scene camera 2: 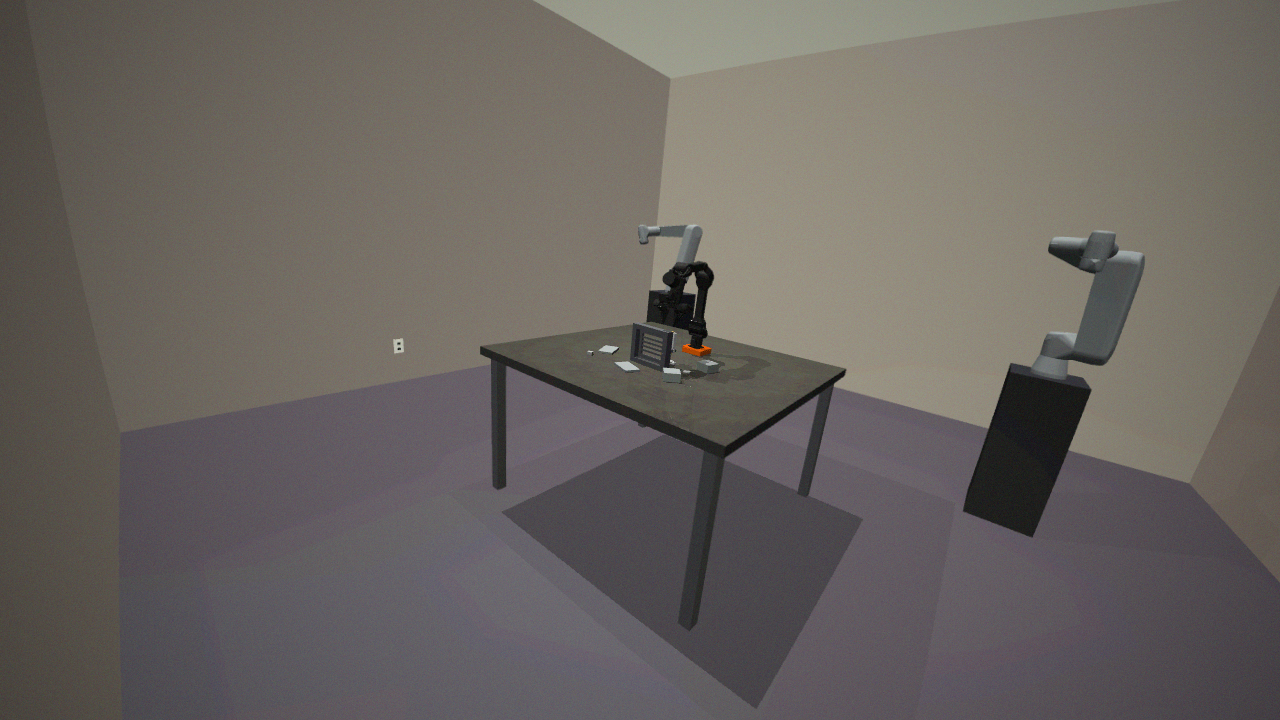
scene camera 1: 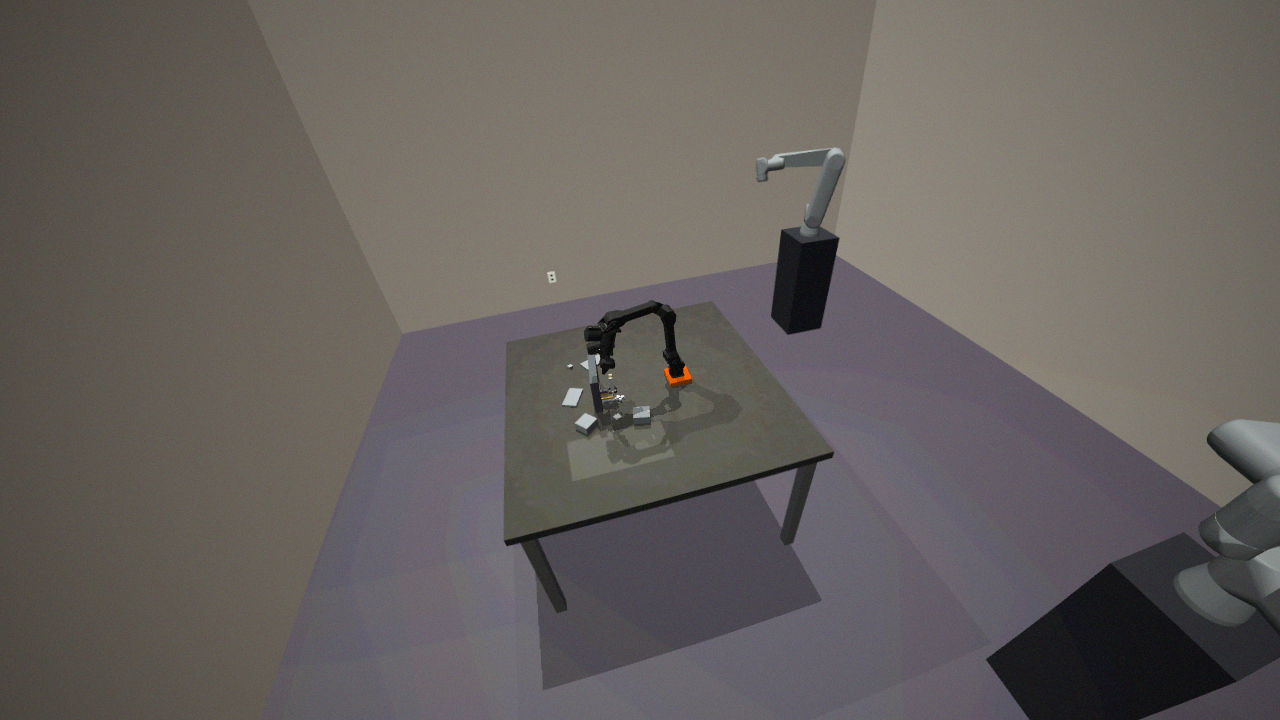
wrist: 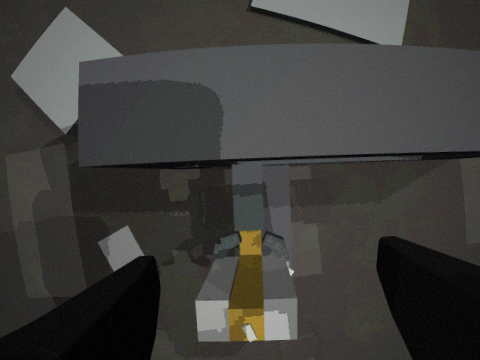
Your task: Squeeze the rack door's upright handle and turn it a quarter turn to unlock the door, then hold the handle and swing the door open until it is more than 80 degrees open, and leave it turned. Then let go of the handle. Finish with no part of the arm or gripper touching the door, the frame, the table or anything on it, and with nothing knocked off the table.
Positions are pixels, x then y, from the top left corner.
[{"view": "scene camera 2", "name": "my gripper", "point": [667, 325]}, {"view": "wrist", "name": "my gripper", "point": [269, 264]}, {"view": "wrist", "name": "door handle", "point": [246, 312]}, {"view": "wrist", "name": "grey box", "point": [49, 73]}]
